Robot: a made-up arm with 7 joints. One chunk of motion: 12 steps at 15 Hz.
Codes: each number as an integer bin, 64 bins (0 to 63) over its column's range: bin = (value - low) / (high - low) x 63, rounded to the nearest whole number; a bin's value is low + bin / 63 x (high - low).
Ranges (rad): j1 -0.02..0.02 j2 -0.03..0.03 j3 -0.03..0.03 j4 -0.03..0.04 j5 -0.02..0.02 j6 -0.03..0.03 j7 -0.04..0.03
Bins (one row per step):
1: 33 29 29 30 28 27 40
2: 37 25 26 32 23 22 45
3: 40 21 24 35 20 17 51
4: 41 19 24 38 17 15 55
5: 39 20 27 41 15 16 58
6: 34 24 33 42 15 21 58
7: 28 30 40 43 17 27 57
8: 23 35 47 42 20 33 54
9: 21 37 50 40 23 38 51
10: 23 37 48 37 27 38 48
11: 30 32 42 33 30 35 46
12: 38 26 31 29 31 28 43
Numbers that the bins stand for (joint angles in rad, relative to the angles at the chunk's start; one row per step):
1: 0.0010 -0.0024 -0.0024 0.0033 -0.0022 -0.0043 0.0044
2: 0.0035 -0.0062 -0.0052 0.0056 -0.0054 -0.0090 0.0100
3: 0.0054 -0.0100 -0.0071 0.0089 -0.0073 -0.0138 0.0167
4: 0.0060 -0.0119 -0.0071 0.0122 -0.0092 -0.0157 0.0211
5: 0.0048 -0.0110 -0.0043 0.0156 -0.0105 -0.0148 0.0244
6: 0.0016 -0.0071 0.0014 0.0167 -0.0105 -0.0100 0.0244
7: -0.0022 -0.0014 0.0081 0.0178 -0.0092 -0.0043 0.0233
8: -0.0054 0.0033 0.0148 0.0167 -0.0073 0.0014 0.0200
9: -0.0067 0.0052 0.0176 0.0144 -0.0054 0.0062 0.0167
10: -0.0054 0.0052 0.0157 0.0111 -0.0029 0.0062 0.0133
11: -0.0010 0.0005 0.0100 0.0067 -0.0010 0.0033 0.0111
12: 0.0041 -0.0052 -0.0005 0.0022 -0.0003 -0.0033 0.0078

